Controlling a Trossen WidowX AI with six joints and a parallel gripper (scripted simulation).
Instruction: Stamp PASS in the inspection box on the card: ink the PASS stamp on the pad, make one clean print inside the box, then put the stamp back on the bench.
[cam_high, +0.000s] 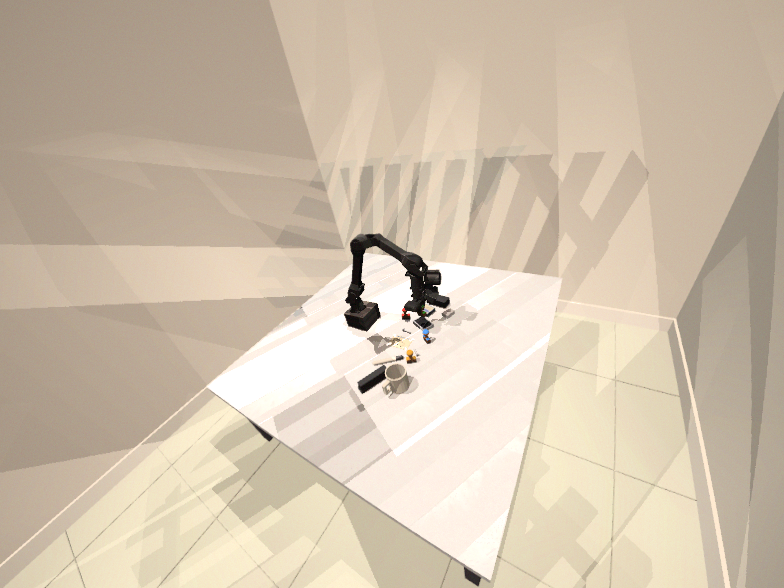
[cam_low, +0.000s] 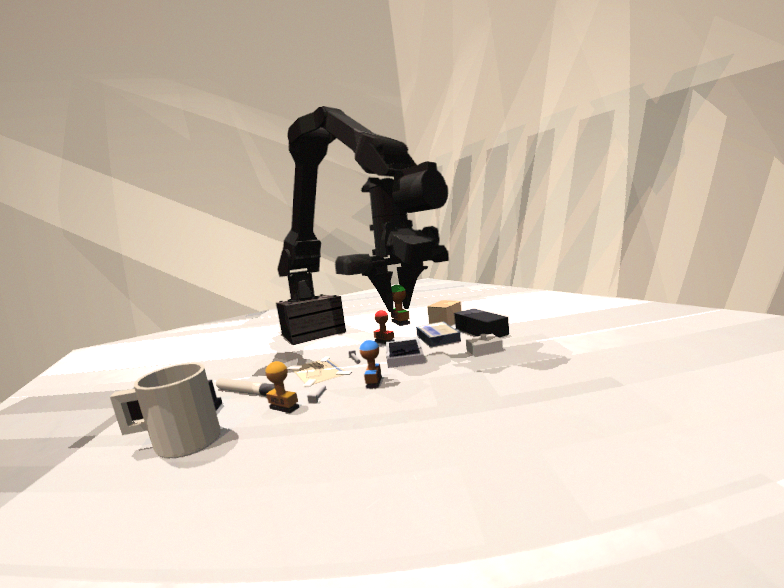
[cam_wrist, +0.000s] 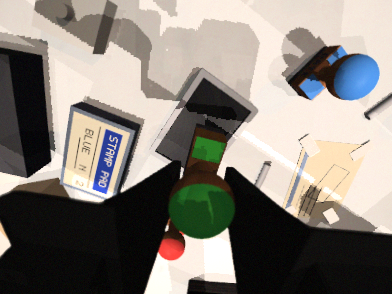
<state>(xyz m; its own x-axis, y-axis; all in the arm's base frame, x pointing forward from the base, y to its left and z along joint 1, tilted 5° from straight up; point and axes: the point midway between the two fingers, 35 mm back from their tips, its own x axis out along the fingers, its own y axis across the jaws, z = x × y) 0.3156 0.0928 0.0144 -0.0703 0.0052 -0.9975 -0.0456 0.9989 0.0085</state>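
My gripper tip is now 80 mm above the ink pad. Also, from my gripper tip: blue-knobbed stamp 90 mm to the right, 60 mm below, 60 mm ahead; green-knobbed stamp right at my gripper tip; red-knobbed stamp 110 mm behind, 60 mm below, 10 mm to the left.
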